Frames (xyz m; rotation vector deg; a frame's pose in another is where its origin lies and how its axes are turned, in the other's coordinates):
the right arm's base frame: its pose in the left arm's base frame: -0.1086 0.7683 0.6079 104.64 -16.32 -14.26
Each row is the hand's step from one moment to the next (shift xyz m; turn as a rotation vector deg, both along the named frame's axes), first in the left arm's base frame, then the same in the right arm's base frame.
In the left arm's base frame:
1: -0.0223 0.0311 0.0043 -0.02 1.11 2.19
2: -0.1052 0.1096 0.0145 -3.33 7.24 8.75
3: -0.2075 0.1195 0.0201 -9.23 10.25 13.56
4: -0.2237 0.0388 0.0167 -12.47 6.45 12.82
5: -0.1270 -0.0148 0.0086 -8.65 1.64 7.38
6: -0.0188 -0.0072 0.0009 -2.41 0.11 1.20
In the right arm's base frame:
1: -0.0312 -0.0025 -0.0225 -0.42 1.82 -1.59
2: -0.1351 -0.0077 -0.0706 -5.67 6.76 -7.88
3: -0.2353 0.0018 -0.0489 -12.33 11.00 -10.05
4: -0.2246 0.0206 0.0306 -14.16 11.49 -5.37
5: -0.1157 0.0204 0.0512 -8.88 7.25 -0.74
6: -0.0155 0.0040 0.0122 -2.34 1.28 0.34

